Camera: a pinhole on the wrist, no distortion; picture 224 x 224 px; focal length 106.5 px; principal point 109.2 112.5 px. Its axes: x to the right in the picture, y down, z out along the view. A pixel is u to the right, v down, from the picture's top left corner.
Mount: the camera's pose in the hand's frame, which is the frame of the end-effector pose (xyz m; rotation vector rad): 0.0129 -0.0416 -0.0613 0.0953 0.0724 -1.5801
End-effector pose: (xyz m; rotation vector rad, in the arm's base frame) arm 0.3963 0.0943 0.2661 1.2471 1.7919 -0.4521
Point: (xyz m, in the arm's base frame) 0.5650 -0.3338 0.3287
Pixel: 94 29
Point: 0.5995 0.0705 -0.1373
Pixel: 57 195
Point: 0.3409 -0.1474 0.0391
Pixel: 145 128
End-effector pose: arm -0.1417 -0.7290 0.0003 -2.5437 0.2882 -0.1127
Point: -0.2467 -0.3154 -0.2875
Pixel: 122 70
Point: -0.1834 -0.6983 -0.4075
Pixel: 28 94
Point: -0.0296 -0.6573 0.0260
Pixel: 153 202
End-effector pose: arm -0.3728 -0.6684 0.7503 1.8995 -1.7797 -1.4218
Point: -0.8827 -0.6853 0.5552
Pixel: 40 154
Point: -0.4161 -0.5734 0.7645
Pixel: 51 33
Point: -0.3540 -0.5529 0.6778
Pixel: 137 58
